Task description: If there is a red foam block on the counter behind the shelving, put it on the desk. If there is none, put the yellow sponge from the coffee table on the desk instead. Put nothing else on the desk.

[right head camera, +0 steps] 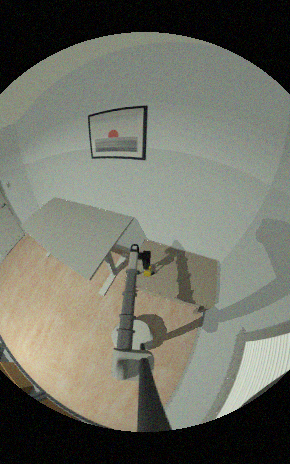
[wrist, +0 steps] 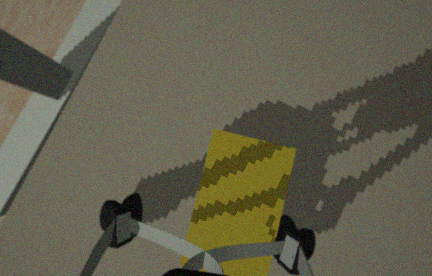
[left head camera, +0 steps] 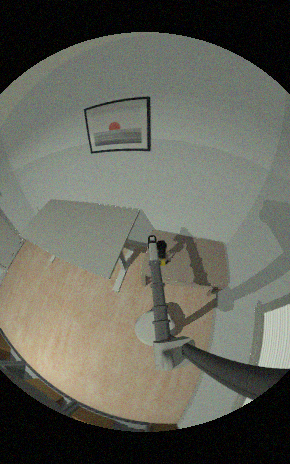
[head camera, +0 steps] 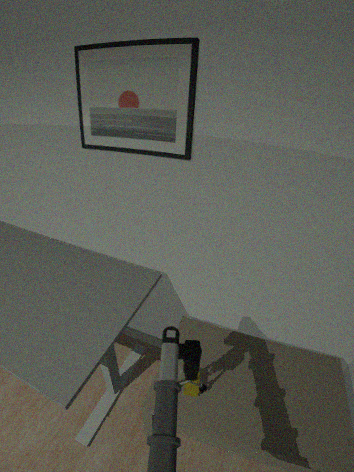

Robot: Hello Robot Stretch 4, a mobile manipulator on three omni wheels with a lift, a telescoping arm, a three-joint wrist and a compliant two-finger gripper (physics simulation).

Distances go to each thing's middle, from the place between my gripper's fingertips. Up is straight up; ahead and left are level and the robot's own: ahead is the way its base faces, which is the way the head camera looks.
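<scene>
Yellow sponge [wrist: 241, 195]: from my hand, 2 cm ahead, 2 cm above, 2 cm to the right. Framed picture [head camera: 138, 96]: 57 cm ahead of my hand, 32 cm to the left of it, 110 cm above it.
</scene>
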